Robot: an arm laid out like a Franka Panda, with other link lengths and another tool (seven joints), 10 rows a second.
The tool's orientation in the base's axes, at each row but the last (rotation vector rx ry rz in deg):
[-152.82 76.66 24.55]
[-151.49 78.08 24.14]
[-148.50 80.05 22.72]
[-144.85 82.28 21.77]
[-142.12 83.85 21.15]
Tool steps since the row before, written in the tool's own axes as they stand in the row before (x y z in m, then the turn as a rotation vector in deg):
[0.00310 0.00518 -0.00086 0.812 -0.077 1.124]
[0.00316 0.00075 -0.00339 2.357 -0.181 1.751]
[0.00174 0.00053 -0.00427 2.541 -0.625 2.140]
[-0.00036 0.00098 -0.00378 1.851 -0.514 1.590]
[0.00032 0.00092 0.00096 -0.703 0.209 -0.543]
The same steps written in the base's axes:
[-0.00222 -0.00568 -0.00006 0.304 -0.307 -1.320]
[0.00175 -0.00372 0.00226 1.125 -1.290 -2.393]
[0.00112 -0.00283 0.00350 1.535 -1.087 -2.809]
[-0.00057 -0.00135 0.00364 1.165 -0.753 -2.072]
[-0.00075 -0.00038 -0.00108 -0.460 0.299 0.729]

